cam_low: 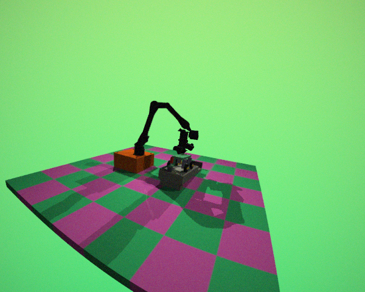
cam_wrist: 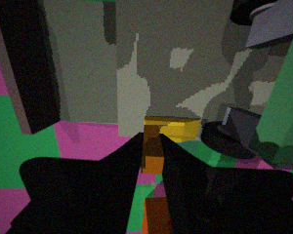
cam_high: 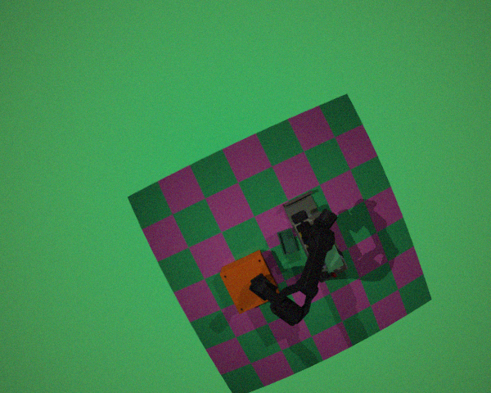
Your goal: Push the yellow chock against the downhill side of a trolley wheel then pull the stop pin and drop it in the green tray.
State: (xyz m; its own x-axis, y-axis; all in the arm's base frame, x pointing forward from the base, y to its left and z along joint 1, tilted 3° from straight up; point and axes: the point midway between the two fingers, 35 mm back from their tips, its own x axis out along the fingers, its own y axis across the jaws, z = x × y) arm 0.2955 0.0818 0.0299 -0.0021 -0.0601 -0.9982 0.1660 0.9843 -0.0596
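The red-headed stop pin lies 240 mm to the right of my gripper tip and 40 mm above it. The rest, counted from my gripper tip: grey ramp: 130 mm to the right, 40 mm below, 40 mm ahead; green tray: 90 mm below, 80 mm behind, 20 mm to the right; yellow chock: 20 mm to the right, 10 mm below.
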